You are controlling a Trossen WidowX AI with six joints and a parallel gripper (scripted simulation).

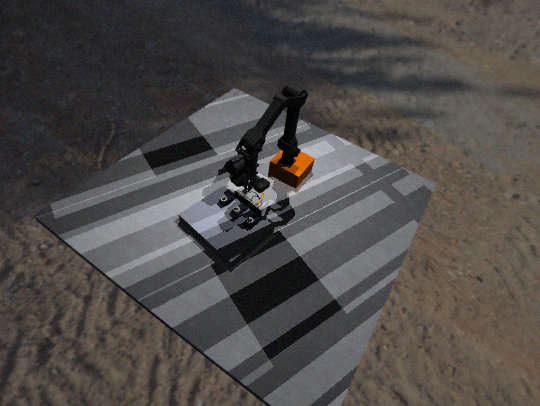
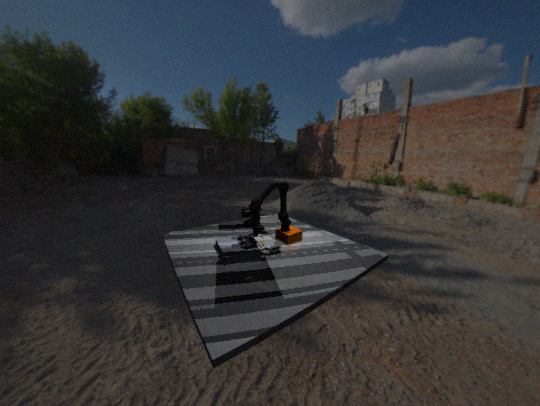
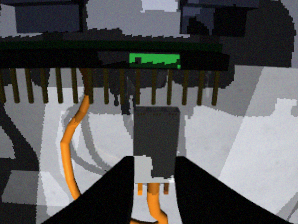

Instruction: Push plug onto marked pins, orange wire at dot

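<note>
Right now the green band is 50 mm ahead of my gripper tip and 10 mm to the right of it. From my gripper tip the other things lie so: light grey holder plate 210 mm ahead, 10 mm to the left, 50 mm below.
</note>
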